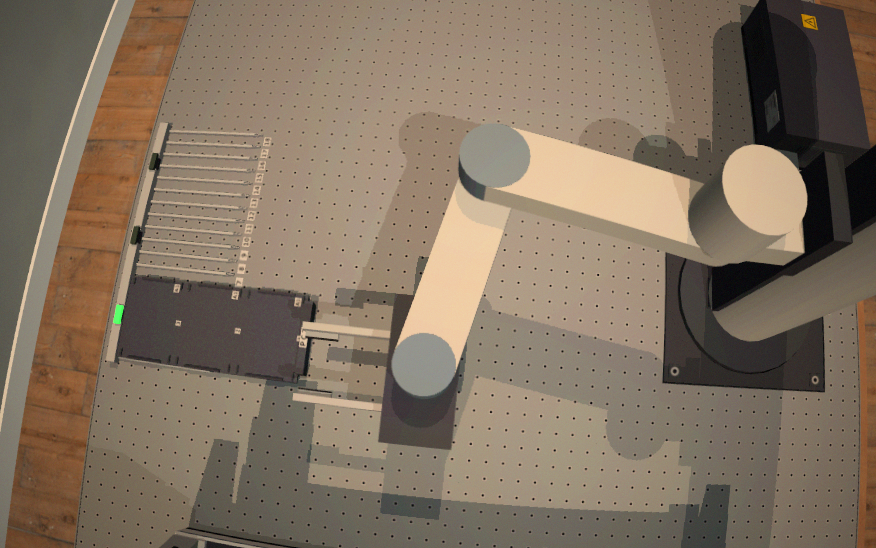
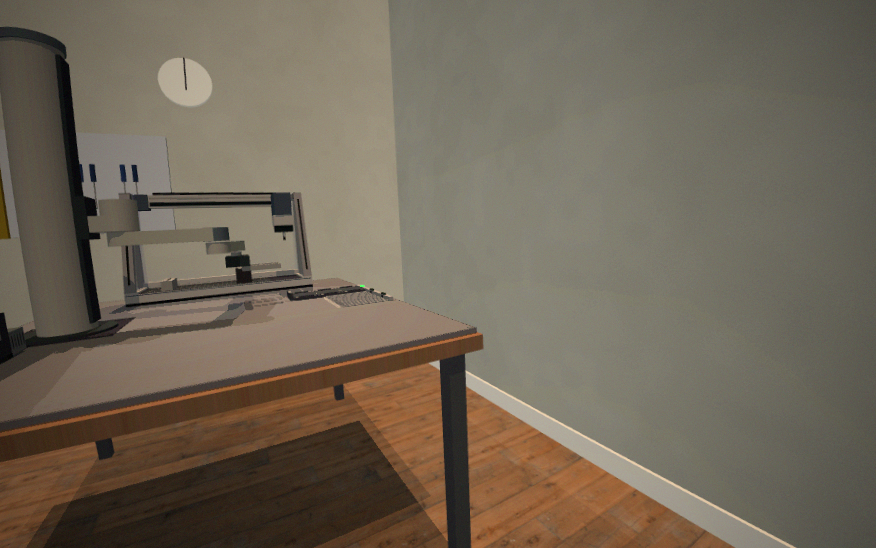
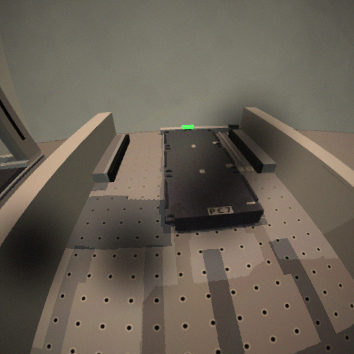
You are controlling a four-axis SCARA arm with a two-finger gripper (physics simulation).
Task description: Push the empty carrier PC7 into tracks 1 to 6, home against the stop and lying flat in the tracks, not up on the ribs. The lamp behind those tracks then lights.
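Seen in the pictures: gripper, fingertip midpoint: (image 1: 299,361) (image 2: 279,265) (image 3: 179,122); arm's base, origin of the base link: (image 1: 743,299) (image 2: 70,336).
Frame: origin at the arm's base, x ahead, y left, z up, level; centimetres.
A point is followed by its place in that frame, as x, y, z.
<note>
The dark carrier PC7 (image 1: 206,345) {85.5, 16.4, 2.4} (image 2: 316,294) {79.9, 9.6, 2.4} (image 3: 190,192) {75.2, 16.2, 2.4} covers tracks 1 to 6. It looks flat, its far end against the pale stop rail (image 1: 140,205) {102.3, -5.4, 2.9}. The lamp (image 1: 118,314) {101.6, 13.6, 3.4} (image 2: 361,285) {101.3, 13.1, 3.5} (image 3: 187,127) {101.2, 13.5, 3.1} behind it is lit green. No parts are seen on the carrier. My gripper (image 1: 302,361) {67.1, 18.4, 15.8} (image 2: 280,265) {67.1, 18.4, 15.8} (image 3: 179,122) {67.1, 18.4, 15.8} is shut with nothing between its two long pale fingers, which stand apart even so. It hangs above the table, over the carrier's near end as seen from above, clear of it. The ribs under the carrier are hidden.
Bare ribs (image 1: 200,192) {92.1, -8.9, 1.6} of the higher-numbered tracks lie beside the carrier, with two dark unlit lamps (image 1: 154,161) {101.4, -13.4, 3.4} (image 1: 136,234) {101.4, -0.1, 3.4} behind them. A gantry frame (image 2: 301,235) {82.5, 51.5, 28.2} stands on the table's other side. The arm's column (image 2: 48,193) {2.6, -7.0, 43.8} and a dark control box (image 1: 801,77) {-8.2, -37.0, 12.7} are at the opposite end.
</note>
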